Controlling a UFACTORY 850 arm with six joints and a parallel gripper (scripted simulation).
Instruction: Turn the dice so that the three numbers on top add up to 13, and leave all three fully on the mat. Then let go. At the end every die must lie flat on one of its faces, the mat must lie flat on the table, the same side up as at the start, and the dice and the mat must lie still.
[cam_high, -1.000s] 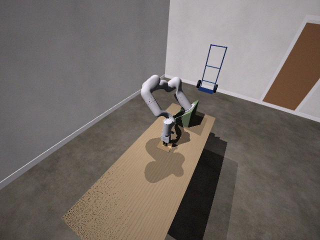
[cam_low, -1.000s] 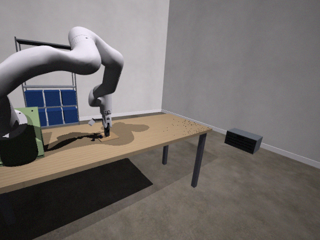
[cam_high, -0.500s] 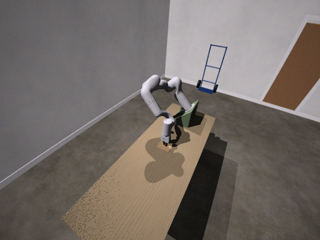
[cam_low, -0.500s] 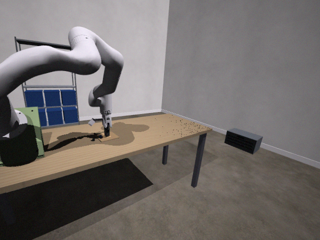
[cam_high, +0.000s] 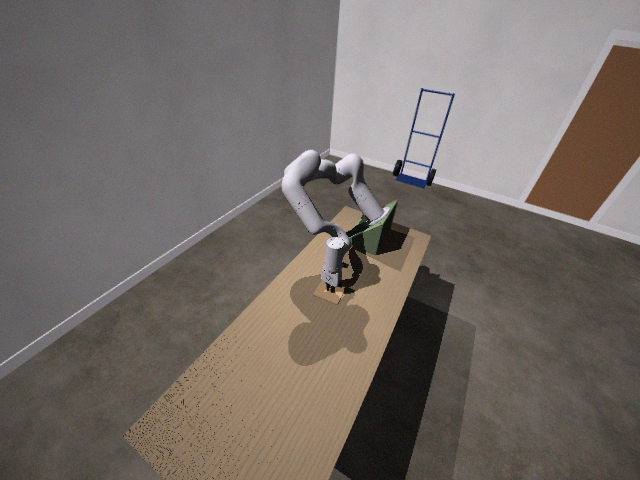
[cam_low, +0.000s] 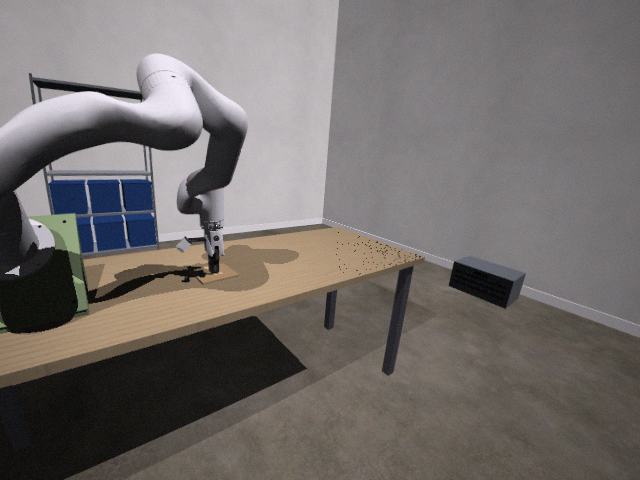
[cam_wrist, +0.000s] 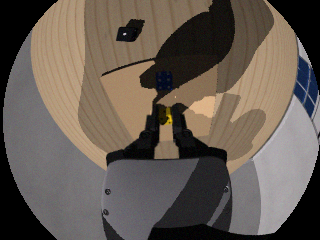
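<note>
My gripper is now 10 mm above the yellow die. The rest, counted from my hand: black die 110 mm behind, 30 mm to the right, 20 mm below; then blue die 50 mm behind, 20 mm below; then tan mat 30 mm below.
</note>
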